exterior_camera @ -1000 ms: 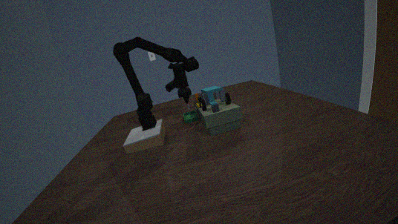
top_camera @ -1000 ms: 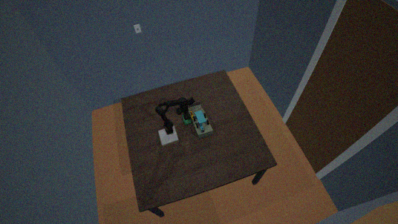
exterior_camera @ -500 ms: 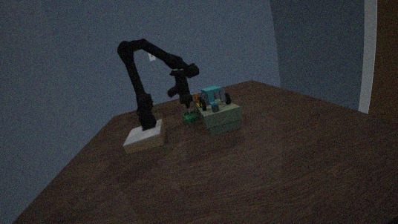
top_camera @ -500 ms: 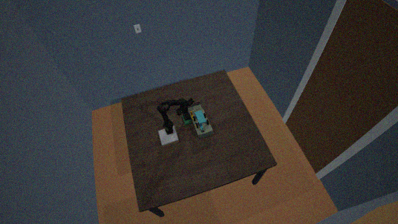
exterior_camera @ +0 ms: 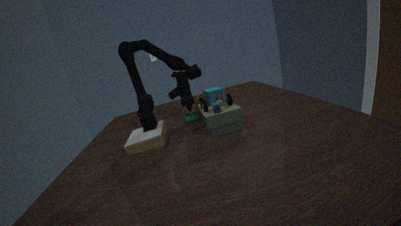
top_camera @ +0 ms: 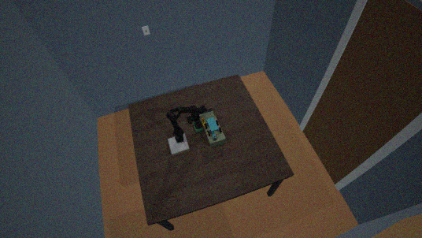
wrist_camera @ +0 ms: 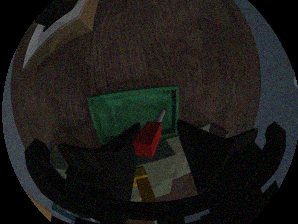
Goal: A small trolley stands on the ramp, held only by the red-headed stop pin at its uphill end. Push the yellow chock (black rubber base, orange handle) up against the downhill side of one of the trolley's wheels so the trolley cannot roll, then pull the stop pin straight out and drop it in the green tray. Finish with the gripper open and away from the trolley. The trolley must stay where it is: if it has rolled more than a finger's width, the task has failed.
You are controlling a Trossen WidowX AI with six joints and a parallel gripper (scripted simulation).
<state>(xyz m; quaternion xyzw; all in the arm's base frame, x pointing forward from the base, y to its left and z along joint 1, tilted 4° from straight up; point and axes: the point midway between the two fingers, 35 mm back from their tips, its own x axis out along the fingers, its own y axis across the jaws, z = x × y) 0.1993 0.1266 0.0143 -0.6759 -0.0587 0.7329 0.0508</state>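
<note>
The green tray is 2 cm to the right of my gripper tip and 6 cm below it. The rest, counted from my gripper tip: grey-green ramp block: 12 cm ahead, 13 cm to the right; then yellow chock: 6 cm ahead, 5 cm to the right, 3 cm above; then red-headed stop pin: right at my gripper tip.
</note>
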